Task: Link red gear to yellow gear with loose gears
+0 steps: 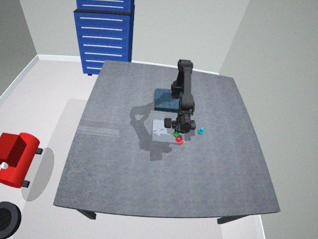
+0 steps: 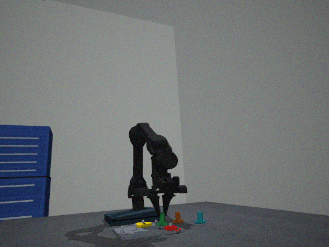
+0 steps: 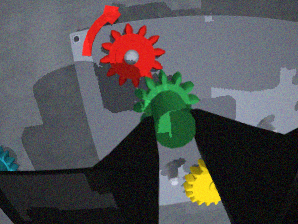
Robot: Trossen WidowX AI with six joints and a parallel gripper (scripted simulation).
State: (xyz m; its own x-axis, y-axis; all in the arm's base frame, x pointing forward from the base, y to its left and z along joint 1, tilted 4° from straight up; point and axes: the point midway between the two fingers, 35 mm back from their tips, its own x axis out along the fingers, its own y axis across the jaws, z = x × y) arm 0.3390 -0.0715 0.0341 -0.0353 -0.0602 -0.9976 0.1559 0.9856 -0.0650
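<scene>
My gripper tip is 1 cm above the green gear. From my gripper tip the other things lie so: red arrow: 6 cm ahead, 4 cm below, 3 cm to the left; red gear: 3 cm below, 3 cm ahead, 1 cm to the left; yellow gear: 9 cm behind, 3 cm to the right, 3 cm below.
</scene>
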